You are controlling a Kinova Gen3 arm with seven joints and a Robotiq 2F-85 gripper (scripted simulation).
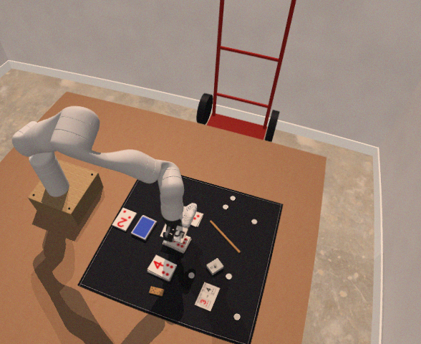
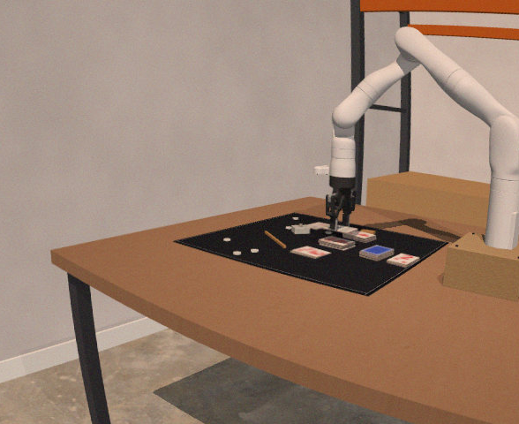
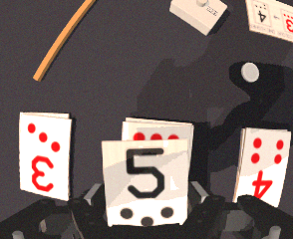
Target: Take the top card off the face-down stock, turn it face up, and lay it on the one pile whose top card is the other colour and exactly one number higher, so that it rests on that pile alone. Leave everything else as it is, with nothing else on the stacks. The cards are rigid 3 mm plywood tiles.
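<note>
Now: hand 5 cm short of the black mat, 1 cm to the right of it and 8 cm above it. The rest, counted from my hand: small grey block (19 cm ahead, 4 cm to the right, 5 cm below); wooden stick (17 cm ahead, 10 cm to the left, 6 cm below); printed reference card (21 cm ahead, 15 cm to the right, 7 cm below).
</note>
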